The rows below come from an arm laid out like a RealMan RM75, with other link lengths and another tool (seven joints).
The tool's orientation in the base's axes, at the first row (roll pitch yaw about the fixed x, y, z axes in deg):
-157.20 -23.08 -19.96
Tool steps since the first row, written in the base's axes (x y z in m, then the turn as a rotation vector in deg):
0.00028 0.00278 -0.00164 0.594 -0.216 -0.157
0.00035 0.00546 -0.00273 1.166 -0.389 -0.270
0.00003 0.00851 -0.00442 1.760 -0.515 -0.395
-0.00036 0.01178 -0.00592 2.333 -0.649 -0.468
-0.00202 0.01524 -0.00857 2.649 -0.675 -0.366
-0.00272 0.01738 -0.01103 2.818 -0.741 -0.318
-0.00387 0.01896 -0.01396 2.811 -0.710 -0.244
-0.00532 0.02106 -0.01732 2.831 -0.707 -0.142
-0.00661 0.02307 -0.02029 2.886 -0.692 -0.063
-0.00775 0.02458 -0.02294 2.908 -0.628 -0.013
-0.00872 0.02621 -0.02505 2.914 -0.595 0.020
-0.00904 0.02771 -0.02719 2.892 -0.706 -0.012
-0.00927 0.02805 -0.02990 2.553 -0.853 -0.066
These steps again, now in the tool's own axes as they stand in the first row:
-0.00127 -0.00202 0.00219 0.520 0.152 0.361
-0.00248 -0.00410 0.00380 1.025 0.253 0.686
-0.00438 -0.00624 0.00581 1.529 0.311 1.042
-0.00633 -0.00865 0.00769 2.038 0.362 1.342
-0.00989 -0.01059 0.00999 2.359 0.295 1.398
-0.01213 -0.01156 0.01226 2.545 0.309 1.421
-0.01477 -0.01177 0.01458 2.558 0.256 1.363
-0.01800 -0.01225 0.01725 2.614 0.213 1.286
-0.02091 -0.01282 0.01964 2.688 0.162 1.249
-0.02341 -0.01306 0.02172 2.707 0.081 1.232
-0.02559 -0.01364 0.02344 2.714 0.038 1.215
-0.02718 -0.01420 0.02547 2.718 0.155 1.205
-0.02855 -0.01351 0.02774 2.450 0.368 1.055

